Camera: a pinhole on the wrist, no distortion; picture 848 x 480 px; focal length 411.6 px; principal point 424.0 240.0 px. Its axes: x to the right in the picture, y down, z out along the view. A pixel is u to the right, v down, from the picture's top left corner.
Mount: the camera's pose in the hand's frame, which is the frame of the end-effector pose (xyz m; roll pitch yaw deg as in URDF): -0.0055 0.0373 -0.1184 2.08 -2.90 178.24
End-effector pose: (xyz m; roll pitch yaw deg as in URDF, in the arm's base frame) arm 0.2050 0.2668 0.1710 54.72 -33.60 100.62
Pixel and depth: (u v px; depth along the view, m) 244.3 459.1 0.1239
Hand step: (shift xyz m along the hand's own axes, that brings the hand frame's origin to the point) 0.0530 -0.0259 0.0049
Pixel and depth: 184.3 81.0 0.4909
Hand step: 0.3107 0.2350 0.3502
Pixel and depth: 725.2 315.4 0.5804
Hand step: -0.4026 -0.0357 0.4862
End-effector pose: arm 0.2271 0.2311 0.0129 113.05 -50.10 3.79
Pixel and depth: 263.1 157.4 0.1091
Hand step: 0.0433 0.0617 -0.0125
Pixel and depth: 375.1 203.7 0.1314
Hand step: 0.0172 0.0530 0.0115
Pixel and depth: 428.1 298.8 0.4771
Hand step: 0.0124 -0.0141 0.3605
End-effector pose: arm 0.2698 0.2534 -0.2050 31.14 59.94 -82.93
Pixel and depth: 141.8 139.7 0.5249
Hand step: 0.3846 0.1723 0.3826
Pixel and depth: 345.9 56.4 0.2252
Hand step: 0.0517 0.1442 0.1006
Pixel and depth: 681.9 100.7 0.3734
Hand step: -0.2161 0.1837 0.2615
